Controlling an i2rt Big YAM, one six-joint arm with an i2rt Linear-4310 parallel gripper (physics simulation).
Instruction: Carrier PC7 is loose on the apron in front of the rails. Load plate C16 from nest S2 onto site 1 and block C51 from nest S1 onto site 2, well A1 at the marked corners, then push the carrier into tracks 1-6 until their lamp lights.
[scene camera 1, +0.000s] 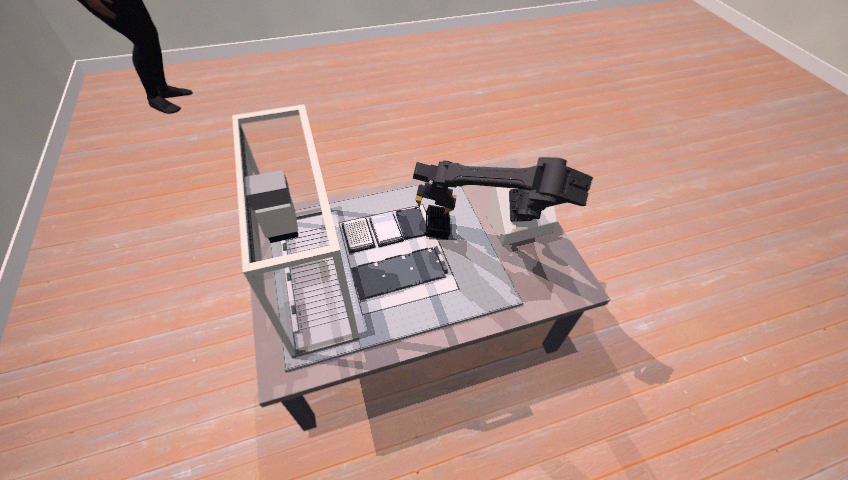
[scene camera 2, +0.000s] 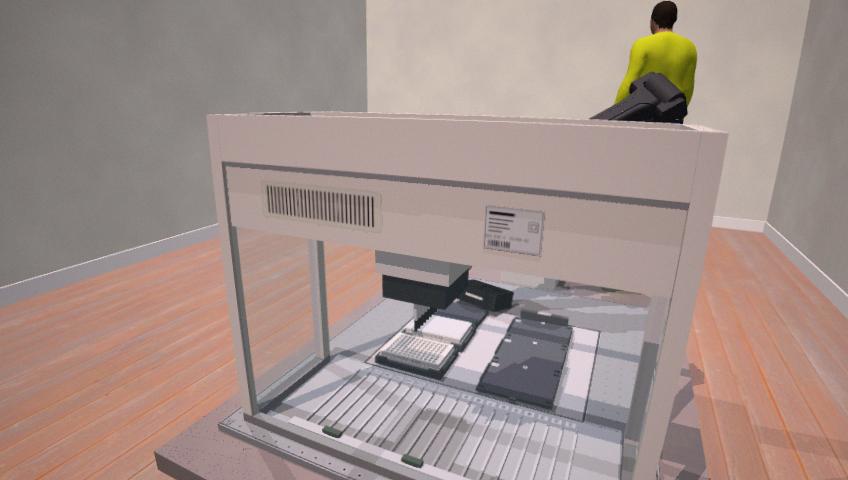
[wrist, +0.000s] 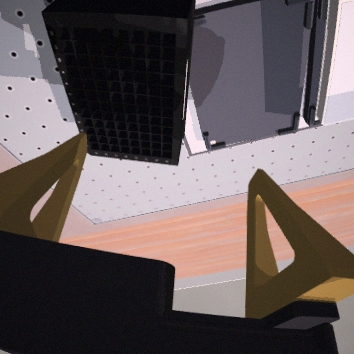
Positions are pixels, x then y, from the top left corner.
Scene:
My gripper (wrist: 172, 158) is open, holding nothing. Also in view: a black well plate (scene camera 1: 437, 223).

